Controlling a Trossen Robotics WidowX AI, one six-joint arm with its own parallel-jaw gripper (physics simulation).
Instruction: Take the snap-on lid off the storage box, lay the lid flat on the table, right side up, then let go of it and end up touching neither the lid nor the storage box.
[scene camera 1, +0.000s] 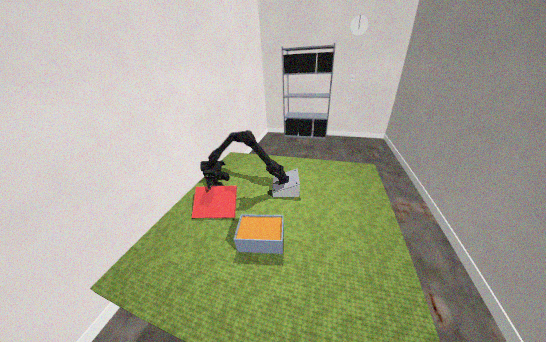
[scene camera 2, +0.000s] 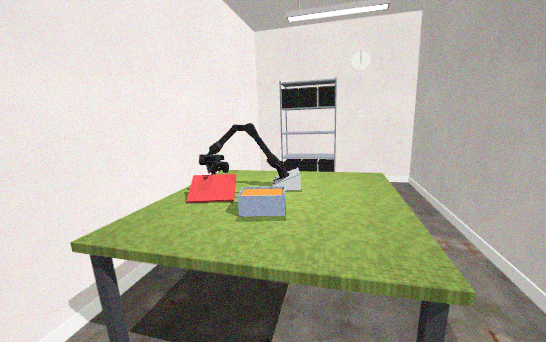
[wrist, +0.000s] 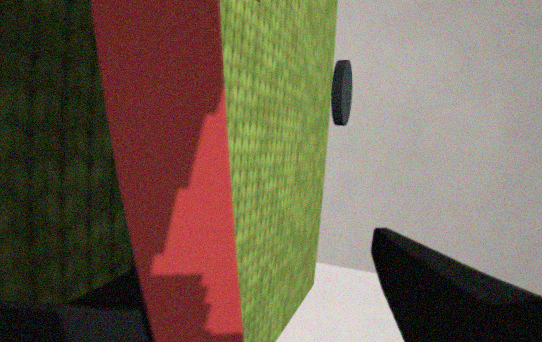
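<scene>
The red lid (scene camera 1: 215, 202) (scene camera 2: 212, 188) (wrist: 165, 125) is off the box, to its left on the green table. It is tilted: its near edge is low at the table and its far edge is raised, with shadow showing beside it. The open storage box (scene camera 1: 259, 246) (scene camera 2: 262, 206) is blue-grey, upright, with an orange inside. My gripper (scene camera 1: 208, 188) (scene camera 2: 212, 173) (wrist: 292, 240) is open at the lid's raised far edge. In the wrist view one finger is at the right and the other, at the lower left, is partly hidden behind the lid. Contact is hard to tell.
The arm's grey base (scene camera 1: 287, 189) (scene camera 2: 291, 182) stands on the green table (scene camera 1: 340, 260) (scene camera 2: 345, 235), behind the box. A pale wall (scene camera 1: 100, 100) rises at the left. A metal shelf rack (scene camera 1: 307, 95) (scene camera 2: 308, 133) stands at the far wall.
</scene>
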